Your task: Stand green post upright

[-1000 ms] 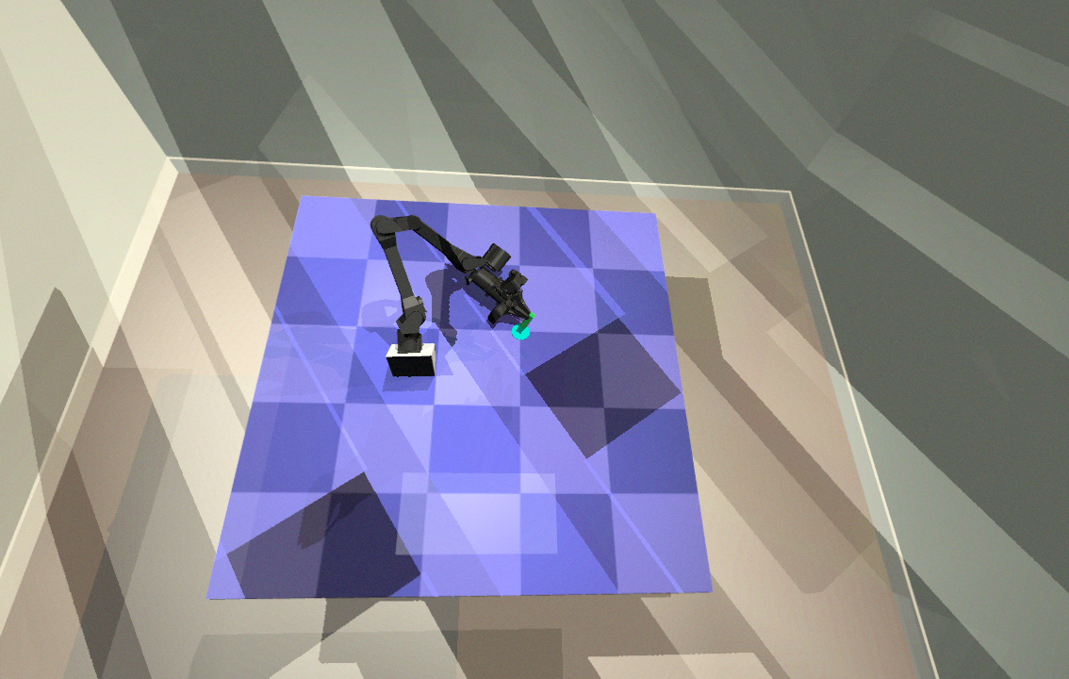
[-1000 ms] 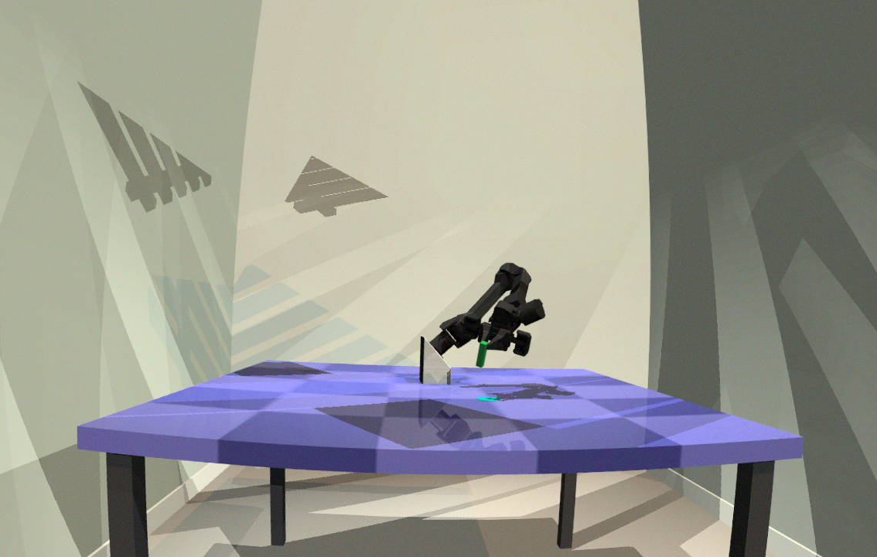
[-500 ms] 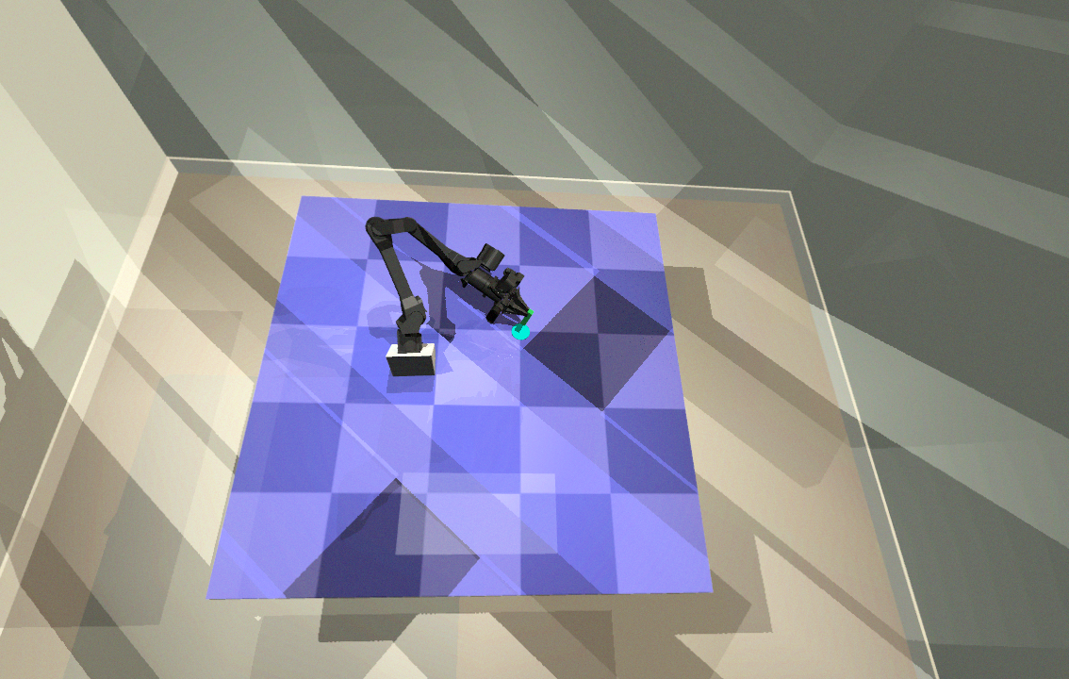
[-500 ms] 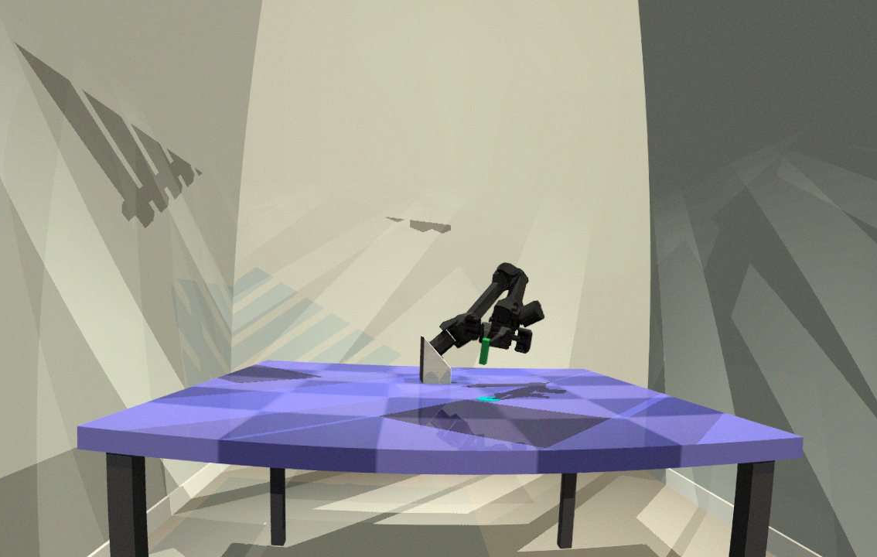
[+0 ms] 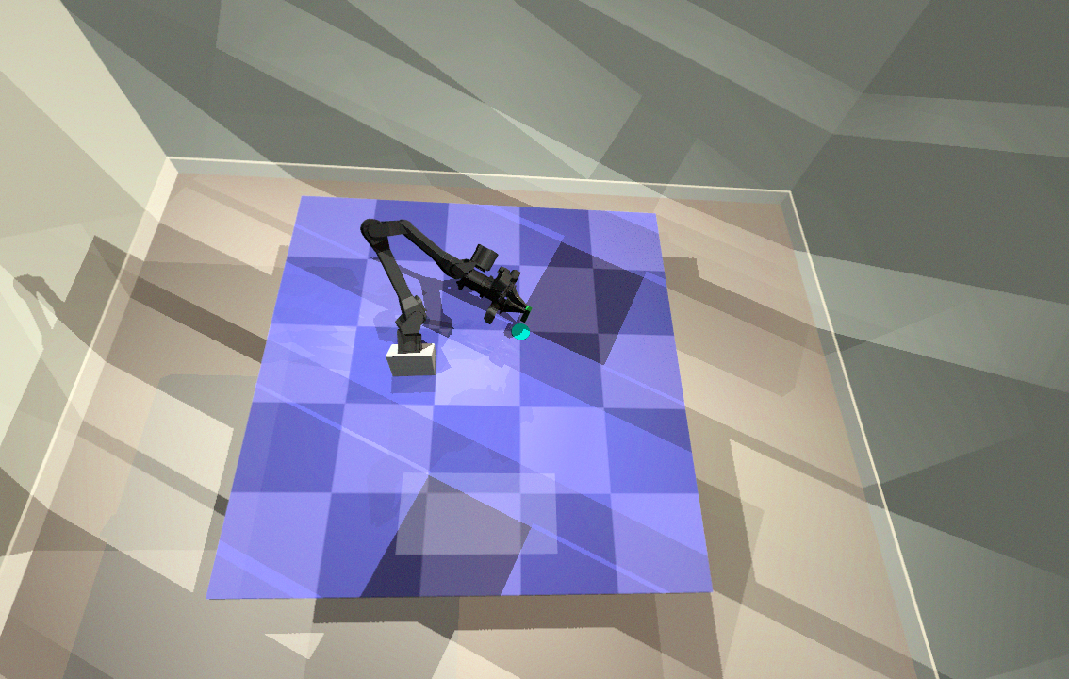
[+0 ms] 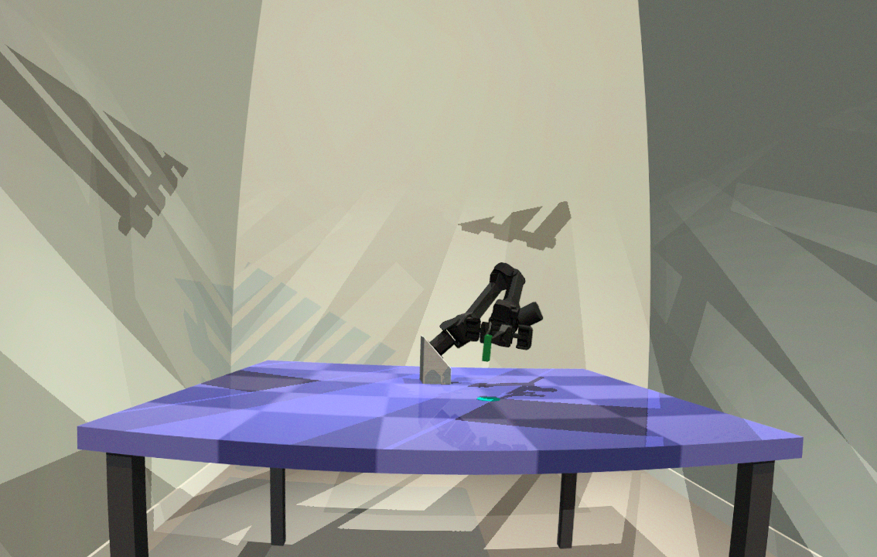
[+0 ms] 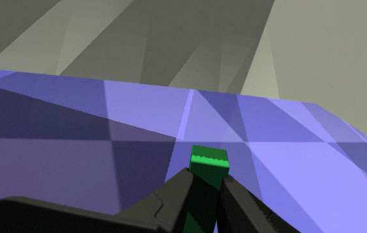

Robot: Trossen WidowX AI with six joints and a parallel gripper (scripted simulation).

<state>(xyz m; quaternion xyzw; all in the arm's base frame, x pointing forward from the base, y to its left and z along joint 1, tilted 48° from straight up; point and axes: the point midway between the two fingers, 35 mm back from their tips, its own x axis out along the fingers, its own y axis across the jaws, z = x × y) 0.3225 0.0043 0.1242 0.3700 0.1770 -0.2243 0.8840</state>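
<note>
My gripper tip is now 10 mm past the cyan circle, 10 mm to the right of it and 150 mm above it. Also, from my gripper tip: green post: 20 mm below.
</note>
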